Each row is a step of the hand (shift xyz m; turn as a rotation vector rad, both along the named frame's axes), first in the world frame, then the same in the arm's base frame.
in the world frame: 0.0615 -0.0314 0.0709 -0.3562 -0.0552 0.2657
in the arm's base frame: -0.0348 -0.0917 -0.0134 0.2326 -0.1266 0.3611
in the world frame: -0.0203 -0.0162 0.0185 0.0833 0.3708 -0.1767
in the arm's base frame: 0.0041 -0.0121 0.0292 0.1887 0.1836 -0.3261
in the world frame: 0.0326 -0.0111 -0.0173 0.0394 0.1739 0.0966
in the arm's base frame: -0.0317 0.0029 -0.0218 0.1457 -0.0800 -0.1162
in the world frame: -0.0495 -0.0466 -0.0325 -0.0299 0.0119 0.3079
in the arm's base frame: -0.0203 0.0414 0.0596 0.1237 -0.2726 0.0790
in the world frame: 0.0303 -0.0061 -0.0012 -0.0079 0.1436 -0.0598
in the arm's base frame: -0.0214 -0.0105 -0.0197 0.0974 0.0774 -0.0937
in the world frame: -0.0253 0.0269 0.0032 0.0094 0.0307 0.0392
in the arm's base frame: 0.0356 0.0096 0.0036 0.0315 -0.0355 -0.0178
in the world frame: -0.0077 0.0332 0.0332 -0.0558 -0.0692 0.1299
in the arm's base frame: 0.0407 -0.0235 -0.0075 0.0173 -0.1096 0.1116
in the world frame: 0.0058 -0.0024 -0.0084 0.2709 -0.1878 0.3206
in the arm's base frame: -0.0077 0.0054 -0.0047 -0.1895 -0.4181 -0.0271
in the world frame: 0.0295 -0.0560 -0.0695 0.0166 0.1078 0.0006
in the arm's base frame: -0.0818 0.0463 -0.0028 0.0755 0.0080 -0.0783
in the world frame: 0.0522 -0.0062 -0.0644 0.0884 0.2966 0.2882
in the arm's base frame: -0.0534 0.0402 -0.0495 0.2765 -0.2582 -0.1891
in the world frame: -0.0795 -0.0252 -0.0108 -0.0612 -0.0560 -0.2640
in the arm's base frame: 0.0195 0.0349 0.0740 -0.0953 0.2584 0.0266
